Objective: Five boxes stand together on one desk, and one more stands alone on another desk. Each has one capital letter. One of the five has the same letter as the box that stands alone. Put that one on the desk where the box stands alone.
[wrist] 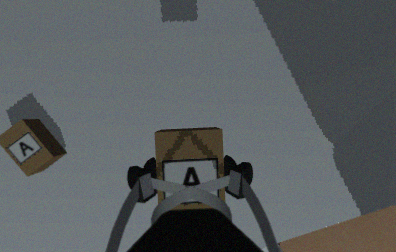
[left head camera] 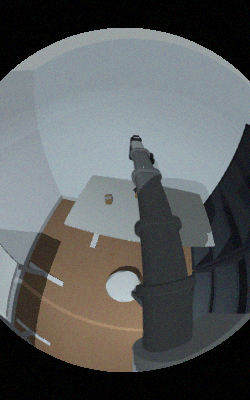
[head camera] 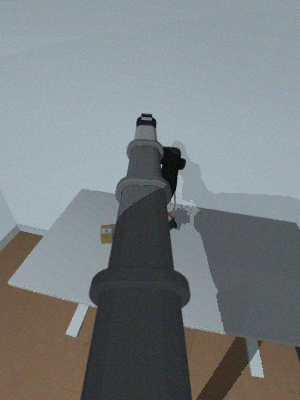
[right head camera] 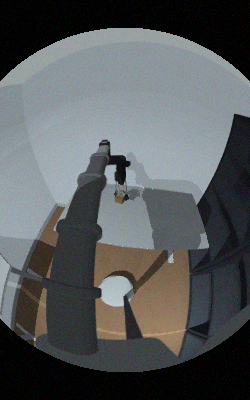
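Where they show: gripper, fingertip midpoint: (wrist: 190, 170) (right head camera: 120, 197); robot's base at its link origin: (left head camera: 122, 285) (right head camera: 116, 289).
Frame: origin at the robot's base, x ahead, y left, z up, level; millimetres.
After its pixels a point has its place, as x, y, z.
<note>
A brown box with a capital A on a white label (wrist: 190, 142) @[703, -104, 994] (right head camera: 119, 199) @[627, -79, 981] is between the two fingertips of my gripper (wrist: 190, 170) @[672, -88, 951] (right head camera: 121, 195) @[672, -88, 951]. The gripper is shut on it and holds it above the light grey desk (head camera: 60, 260) @[654, 387, 693] (left head camera: 120, 222) @[569, 51, 693] (right head camera: 125, 230) @[534, -124, 693] (wrist: 100, 60) @[916, -7, 693]. In the head camera view the arm hides most of the held box. Another brown box (head camera: 106, 234) @[792, 179, 744] (left head camera: 108, 199) @[787, 171, 746] (wrist: 25, 147) @[819, 182, 743], also with an A, stands alone on this desk, to the left of the held box in the wrist view. The group of boxes on the other desk does not show.
A pale wall (head camera: 150, 60) @[1227, -7, 1505] rises behind the desk. Dark panelled furniture (left head camera: 227, 255) @[79, -1073, 710] (right head camera: 220, 245) @[242, -1322, 506] stands at the right. A white round object (left head camera: 123, 286) @[-6, 1, 187] (right head camera: 116, 291) @[-10, -11, 187] is in front of the desk over the brown floor (head camera: 30, 330) @[550, 738, -27]. Shadow covers the desk's right part.
</note>
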